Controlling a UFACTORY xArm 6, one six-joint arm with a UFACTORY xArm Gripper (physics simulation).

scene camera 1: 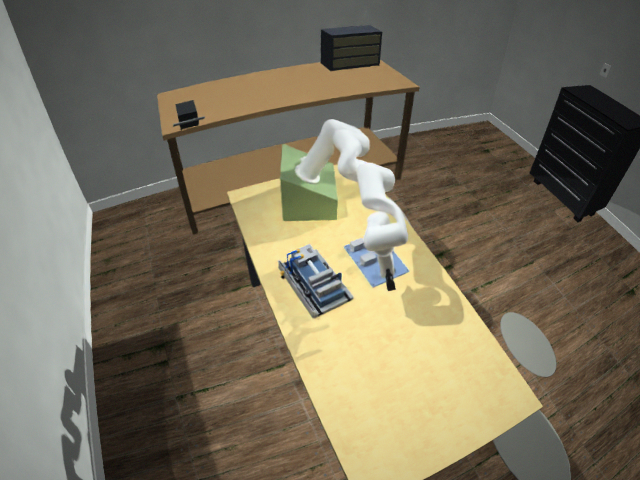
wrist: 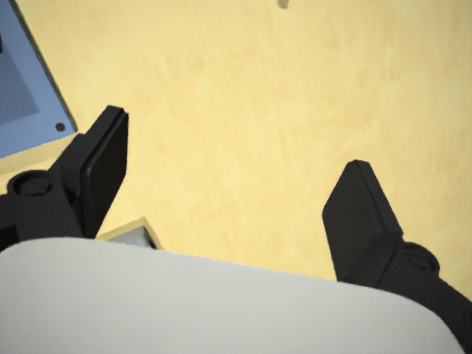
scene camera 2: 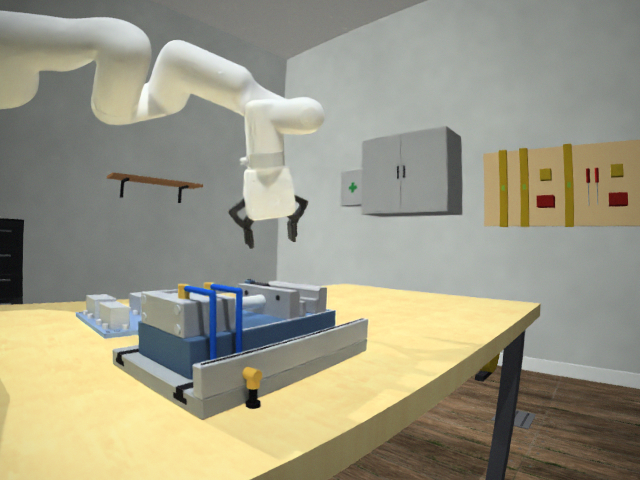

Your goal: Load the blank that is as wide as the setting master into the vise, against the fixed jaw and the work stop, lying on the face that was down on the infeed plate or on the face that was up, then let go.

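Frame: origin at the arm's base, x ahead, y left, z up, level; centimetres.
Where they show: gripper, fingertip midpoint: (scene camera 1: pixel 390 281) (wrist: pixel 234 164) (scene camera 2: pixel 271 243); arm's base, link origin: (scene camera 1: pixel 306 174).
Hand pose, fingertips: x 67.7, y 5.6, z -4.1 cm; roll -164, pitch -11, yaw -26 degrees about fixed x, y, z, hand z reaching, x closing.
Each offset is from my fingertips to the top centre of the thing. "spot": to the spot under its first point. Level surfaces: height alone.
My gripper (scene camera 1: pixel 390 287) (scene camera 2: pixel 271 242) (wrist: pixel 234 164) is open and empty, high above the table near the infeed plate's front edge. The blue infeed plate {dy +8.6, dx -23.0, dz -14.8 cm} (scene camera 1: pixel 371 274) (scene camera 2: pixel 128 330) (wrist: pixel 49 116) lies on the table. One grey blank {dy +3.8, dx -32.2, dz -11.2 cm} (scene camera 1: pixel 357 244) and another grey blank {dy +4.1, dx -22.8, dz -11.2 cm} (scene camera 1: pixel 368 257) show on it; the arm hides its right part in scene camera 1. Blanks also show on it in scene camera 2. The vise {dy -21.3, dx -21.7, dz -5.7 cm} (scene camera 1: pixel 305 291) (scene camera 2: pixel 279 338) stands beside the plate, with a movable jaw (scene camera 2: pixel 268 300) and a grey jaw (scene camera 1: pixel 329 287) at its far end. I cannot tell which blank matches the setting master.
The wooden table {dz -15.6 cm} (scene camera 1: pixel 403 372) (scene camera 2: pixel 77 392) (wrist: pixel 225 100) carries the vise and plate. Two blue bent rods {spot: dy -29.3, dx -32.3, dz -7.5 cm} (scene camera 2: pixel 212 320) rise over the vise's near end. A grey rail {dy -30.2, dx -20.7, dz -10.6 cm} (scene camera 2: pixel 289 351) runs along its side. The green arm base (scene camera 1: pixel 309 198) stands at the table's back.
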